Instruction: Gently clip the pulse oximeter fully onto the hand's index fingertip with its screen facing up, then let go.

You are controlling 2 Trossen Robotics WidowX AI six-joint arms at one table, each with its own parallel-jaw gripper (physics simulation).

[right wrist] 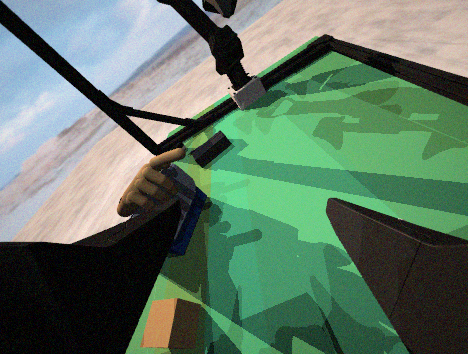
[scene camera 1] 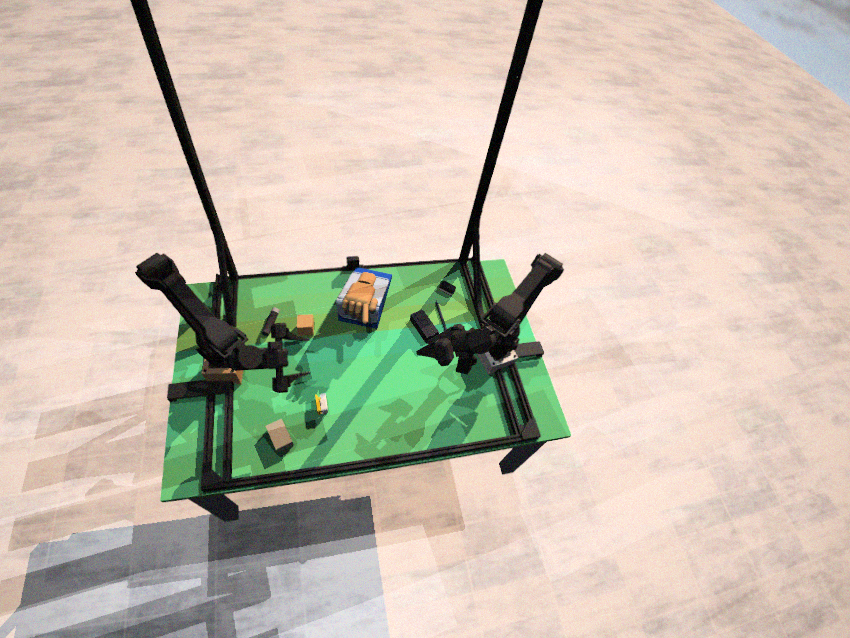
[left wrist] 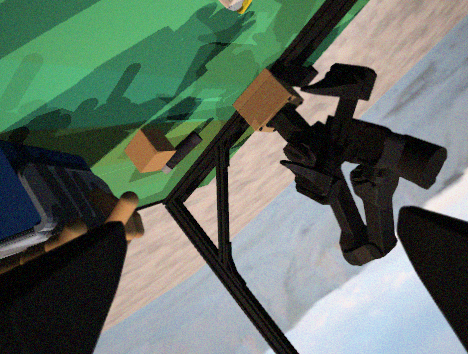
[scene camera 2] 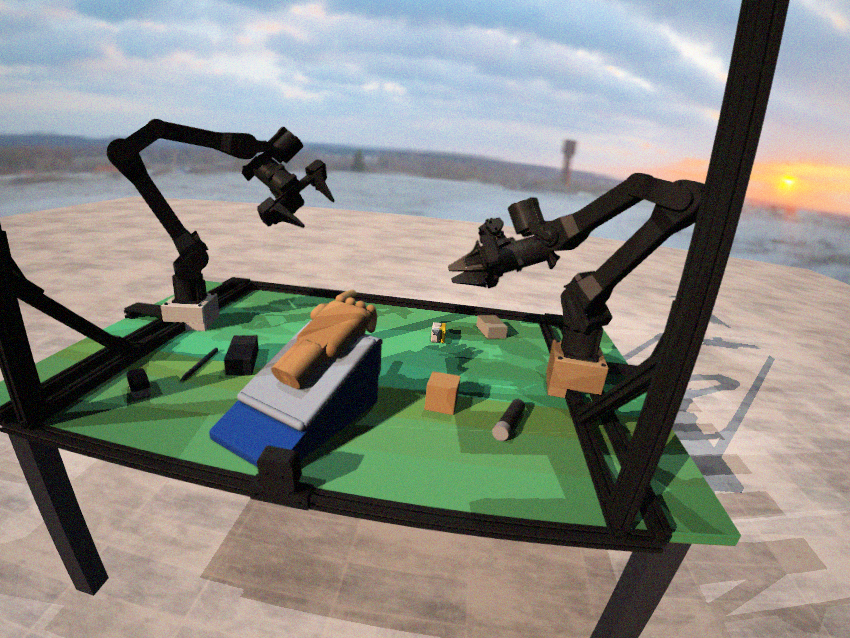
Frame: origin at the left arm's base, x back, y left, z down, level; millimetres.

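Seen in the pictures: left gripper, fingertip midpoint: [scene camera 1: 422, 347] [left wrist: 262, 227] [scene camera 2: 319, 213]; right gripper, fingertip midpoint: [right wrist: 253, 205] [scene camera 1: 309, 356] [left wrist: 292, 127] [scene camera 2: 450, 275]; left arm's base at its link origin: [right wrist: 241, 83] [scene camera 1: 498, 349] [scene camera 2: 190, 299]; right arm's base at its link origin: [scene camera 1: 221, 358] [left wrist: 281, 115] [scene camera 2: 579, 353].
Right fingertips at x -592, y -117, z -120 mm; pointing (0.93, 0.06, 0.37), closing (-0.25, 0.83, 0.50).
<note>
Pixels of each thing's middle, then the offset from my right fingertips to it. "spot": a spot on its surface instead.
- small white-and-yellow pulse oximeter at the middle of its body: [scene camera 2: 438, 332] [scene camera 1: 321, 403] dx -2, dy +79, dz +163 mm
- blue-and-grey wedge at a spot on its surface: [scene camera 2: 350, 394] spot: dx +183, dy -267, dz +125 mm
- tan block at the middle of its body: [scene camera 2: 491, 326] [scene camera 1: 279, 435] dx -144, dy +133, dz +163 mm
- orange cube at the middle of its body: [left wrist: 150, 150] [scene camera 2: 442, 392] [right wrist: 172, 323] [scene camera 1: 305, 325] dx +28, dy -207, dz +153 mm
- dark cylinder at the middle of its body: [scene camera 2: 509, 418] [left wrist: 180, 152] [scene camera 1: 270, 321] dx -78, dy -267, dz +165 mm
- black box at the middle of its body: [scene camera 2: 242, 354] [right wrist: 211, 148] [scene camera 1: 424, 326] dx +410, dy -76, dz +161 mm
- pen at the middle of its body: [scene camera 2: 199, 364] dx +490, dy -103, dz +174 mm
The small white-and-yellow pulse oximeter [scene camera 1: 322, 403] [scene camera 2: 437, 333] [left wrist: 235, 5] lies on the green table, apart from the hand; its screen cannot be made out. It does not show in the right wrist view. The tan hand [scene camera 1: 362, 295] [scene camera 2: 329, 333] [right wrist: 150, 187] rests on a blue-and-grey wedge [scene camera 2: 350, 394], fingers at its raised end. My right gripper [scene camera 2: 451, 272] [right wrist: 253, 205] is open and empty, above the table on the oximeter's side of the hand. My left gripper [scene camera 2: 317, 213] [left wrist: 262, 227] is open and empty, raised high on the other side. Its finger hides part of the hand in the left wrist view.
A tan block [scene camera 1: 279, 435] [scene camera 2: 491, 326] lies near the oximeter. An orange cube [scene camera 1: 305, 324] [scene camera 2: 442, 392] and a dark cylinder [scene camera 1: 270, 321] [scene camera 2: 508, 419] lie beside the wedge. A black box [scene camera 1: 423, 325] [scene camera 2: 241, 355] and a pen [scene camera 2: 199, 363] lie on its other side.
</note>
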